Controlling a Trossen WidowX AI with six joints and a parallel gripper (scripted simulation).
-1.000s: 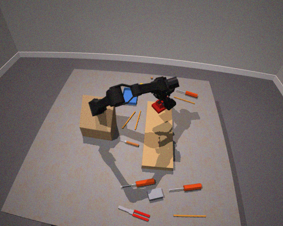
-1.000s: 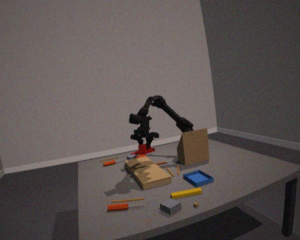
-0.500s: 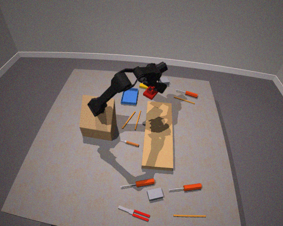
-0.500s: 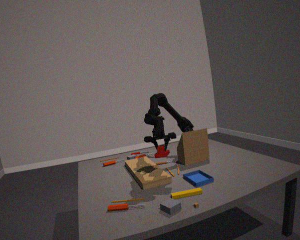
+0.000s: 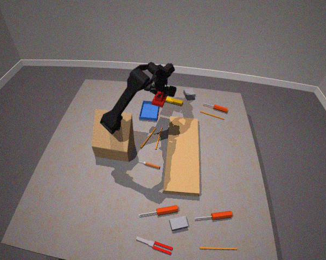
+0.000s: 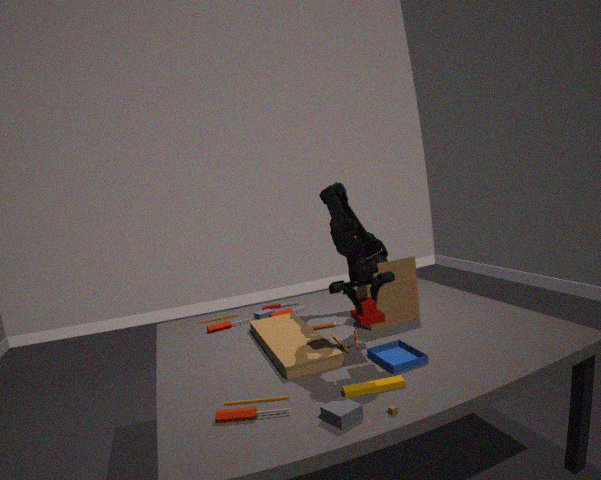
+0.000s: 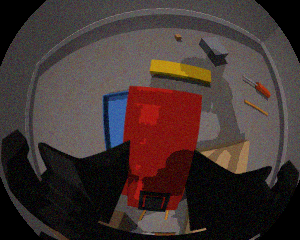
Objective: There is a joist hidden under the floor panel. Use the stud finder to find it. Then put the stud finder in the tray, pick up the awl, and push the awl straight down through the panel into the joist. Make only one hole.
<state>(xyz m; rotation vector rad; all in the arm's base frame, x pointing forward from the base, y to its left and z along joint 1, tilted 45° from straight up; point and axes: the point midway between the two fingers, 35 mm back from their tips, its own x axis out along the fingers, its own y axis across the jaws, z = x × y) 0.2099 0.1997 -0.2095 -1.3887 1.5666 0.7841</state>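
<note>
My gripper tip is now 150 mm above the blue tray, 70 mm past it and 20 mm to the right of it. From my gripper tip the other things lie so: grey block 250 mm to the left, 200 mm ahead, 150 mm below; red stud finder 20 mm to the right, 20 mm above; yellow bar 150 mm to the left, 150 mm below, 70 mm ahead.
</note>
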